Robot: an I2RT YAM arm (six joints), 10 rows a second.
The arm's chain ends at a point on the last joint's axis. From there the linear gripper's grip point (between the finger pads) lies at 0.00 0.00 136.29 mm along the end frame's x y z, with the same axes.
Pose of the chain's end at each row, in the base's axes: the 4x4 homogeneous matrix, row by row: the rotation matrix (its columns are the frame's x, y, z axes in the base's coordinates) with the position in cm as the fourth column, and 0 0 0 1 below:
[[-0.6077 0.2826 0.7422 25.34], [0.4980 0.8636 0.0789 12.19], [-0.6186 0.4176 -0.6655 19.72], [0 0 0 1]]
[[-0.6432 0.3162 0.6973 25.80], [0.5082 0.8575 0.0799 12.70], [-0.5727 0.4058 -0.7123 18.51], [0 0 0 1]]
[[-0.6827 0.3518 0.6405 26.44], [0.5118 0.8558 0.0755 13.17], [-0.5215 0.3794 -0.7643 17.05], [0 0 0 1]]
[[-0.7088 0.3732 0.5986 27.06], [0.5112 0.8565 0.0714 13.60], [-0.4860 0.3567 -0.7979 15.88], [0 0 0 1]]
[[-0.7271 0.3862 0.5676 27.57], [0.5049 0.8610 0.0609 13.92], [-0.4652 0.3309 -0.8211 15.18], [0 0 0 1]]
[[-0.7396 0.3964 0.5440 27.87], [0.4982 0.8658 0.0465 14.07], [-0.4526 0.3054 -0.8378 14.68], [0 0 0 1]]
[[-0.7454 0.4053 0.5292 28.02], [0.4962 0.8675 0.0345 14.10], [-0.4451 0.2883 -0.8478 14.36], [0 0 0 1]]
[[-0.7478 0.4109 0.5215 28.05], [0.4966 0.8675 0.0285 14.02], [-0.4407 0.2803 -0.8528 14.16], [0 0 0 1]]
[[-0.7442 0.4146 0.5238 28.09], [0.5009 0.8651 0.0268 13.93], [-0.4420 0.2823 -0.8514 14.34], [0 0 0 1]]
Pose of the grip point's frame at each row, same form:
[[-0.6077 0.2826 0.7422 35.46], [0.4980 0.8636 0.0789 13.27], [-0.6186 0.4176 -0.6655 10.65], [0 0 0 1]]
[[-0.6432 0.3162 0.6973 35.30], [0.5082 0.8575 0.0799 13.79], [-0.5727 0.4058 -0.7123 8.80], [0 0 0 1]]
[[-0.6827 0.3518 0.6405 35.17], [0.5118 0.8558 0.0755 14.20], [-0.5215 0.3794 -0.7643 6.63], [0 0 0 1]]
[[-0.7088 0.3732 0.5986 35.22], [0.5112 0.8565 0.0714 14.57], [-0.4860 0.3567 -0.7979 5.01], [0 0 0 1]]
[[-0.7271 0.3862 0.5676 35.31], [0.5049 0.8610 0.0609 14.75], [-0.4652 0.3309 -0.8211 3.99], [0 0 0 1]]
[[-0.7396 0.3964 0.5440 35.28], [0.4982 0.8658 0.0465 14.70], [-0.4526 0.3054 -0.8378 3.26], [0 0 0 1]]
[[-0.7454 0.4053 0.5292 35.23], [0.4962 0.8675 0.0345 14.57], [-0.4451 0.2883 -0.8478 2.81], [0 0 0 1]]
[[-0.7478 0.4109 0.5215 35.16], [0.4966 0.8675 0.0285 14.41], [-0.4407 0.2803 -0.8528 2.54], [0 0 0 1]]
[[-0.7442 0.4146 0.5238 35.23], [0.5009 0.8651 0.0268 14.30], [-0.4420 0.2823 -0.8514 2.74], [0 0 0 1]]

